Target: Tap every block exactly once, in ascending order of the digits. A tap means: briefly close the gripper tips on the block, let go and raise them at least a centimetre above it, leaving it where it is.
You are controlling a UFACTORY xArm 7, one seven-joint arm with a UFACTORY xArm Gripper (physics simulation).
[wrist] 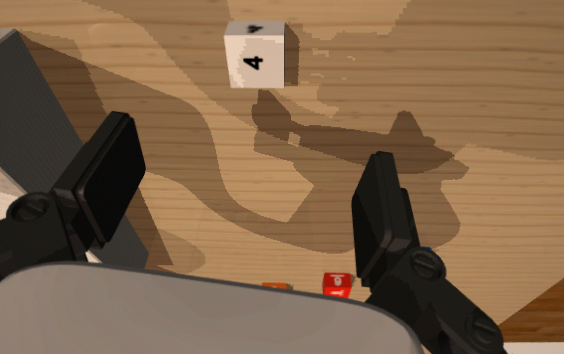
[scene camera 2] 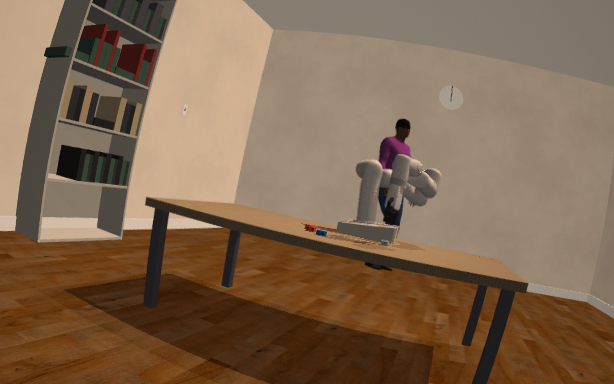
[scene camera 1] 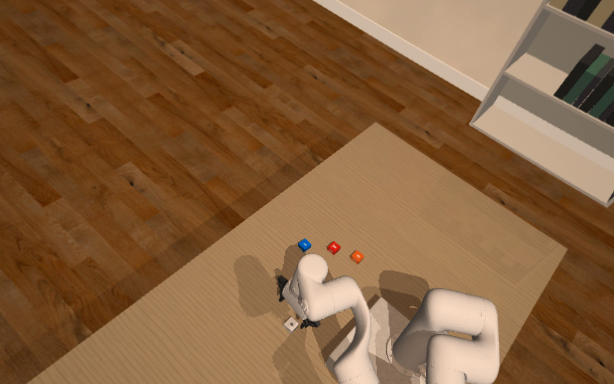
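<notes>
A white block (scene camera 1: pixel 291 324) (scene camera 2: pixel 385 242) (wrist: pixel 256 61) with a black 4 lies on the table, ahead of the fingertips in the wrist view. My gripper (scene camera 1: pixel 296 306) (scene camera 2: pixel 391 212) (wrist: pixel 251 158) is open and empty, above the table near the white block and not touching it. A blue block (scene camera 1: pixel 305 245) (scene camera 2: pixel 321 233) lies farther off; a sliver shows behind the right finger in the wrist view. A red block (scene camera 1: pixel 334 247) (scene camera 2: pixel 311 228) (wrist: pixel 337 284) lies beside it, its digit too small to read surely. An orange block (scene camera 1: pixel 357 257) (wrist: pixel 274 286) is partly hidden in the wrist view.
The blocks lie on a wooden table (scene camera 1: pixel 395 200) (scene camera 2: pixel 225 212). The arm's base plate (scene camera 2: pixel 365 231) stands beside the white block. A bookshelf (scene camera 1: pixel 530 80) (scene camera 2: pixel 37 150) stands beyond the table. A person (scene camera 2: pixel 395 147) in a purple top stands behind the arm.
</notes>
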